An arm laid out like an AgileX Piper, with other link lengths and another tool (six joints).
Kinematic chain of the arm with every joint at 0, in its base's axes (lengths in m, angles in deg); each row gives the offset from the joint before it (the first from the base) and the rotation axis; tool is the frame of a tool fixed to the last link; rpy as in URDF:
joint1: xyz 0 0 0.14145 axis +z
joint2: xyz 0 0 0 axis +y
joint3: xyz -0.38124 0 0.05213 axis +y
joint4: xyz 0.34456 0 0.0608 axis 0.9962 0 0.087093
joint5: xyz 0 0 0 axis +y
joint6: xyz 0.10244 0 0.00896 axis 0.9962 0 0.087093
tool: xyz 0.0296 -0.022 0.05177 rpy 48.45 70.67 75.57
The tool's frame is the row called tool.
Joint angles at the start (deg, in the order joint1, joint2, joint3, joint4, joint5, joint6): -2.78 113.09 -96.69 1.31 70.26 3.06
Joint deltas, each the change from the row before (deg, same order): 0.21 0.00 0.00 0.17 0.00 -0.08; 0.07 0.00 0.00 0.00 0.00 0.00; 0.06 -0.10 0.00 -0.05 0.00 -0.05; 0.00 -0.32 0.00 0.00 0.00 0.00; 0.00 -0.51 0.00 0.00 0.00 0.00; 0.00 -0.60 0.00 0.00 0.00 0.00; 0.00 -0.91 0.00 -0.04 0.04 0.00; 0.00 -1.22 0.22 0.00 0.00 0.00; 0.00 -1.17 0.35 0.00 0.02 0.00; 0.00 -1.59 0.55 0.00 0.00 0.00; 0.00 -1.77 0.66 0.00 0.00 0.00; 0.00 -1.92 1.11 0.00 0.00 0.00
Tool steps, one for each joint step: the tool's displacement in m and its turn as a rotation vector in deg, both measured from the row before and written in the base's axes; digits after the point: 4 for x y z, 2 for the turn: 0.0002 0.0026 -0.0001 0.15 -0.01 0.26; 0.0001 0.0007 0.0000 0.00 0.00 0.07; -0.0002 0.0006 0.0011 -0.06 -0.10 0.12; -0.0009 0.0000 0.0034 -0.01 -0.32 0.00; -0.0015 0.0001 0.0054 -0.02 -0.51 0.00; -0.0018 0.0001 0.0064 -0.03 -0.60 0.00; -0.0030 0.0001 0.0096 -0.08 -0.87 0.01; -0.0047 0.0002 0.0112 -0.04 -1.00 0.00; -0.0051 0.0002 0.0096 -0.03 -0.80 0.00; -0.0072 0.0003 0.0123 -0.04 -1.04 0.00; -0.0085 0.0004 0.0131 -0.05 -1.11 0.00; -0.0103 0.0004 0.0109 -0.03 -0.81 0.00
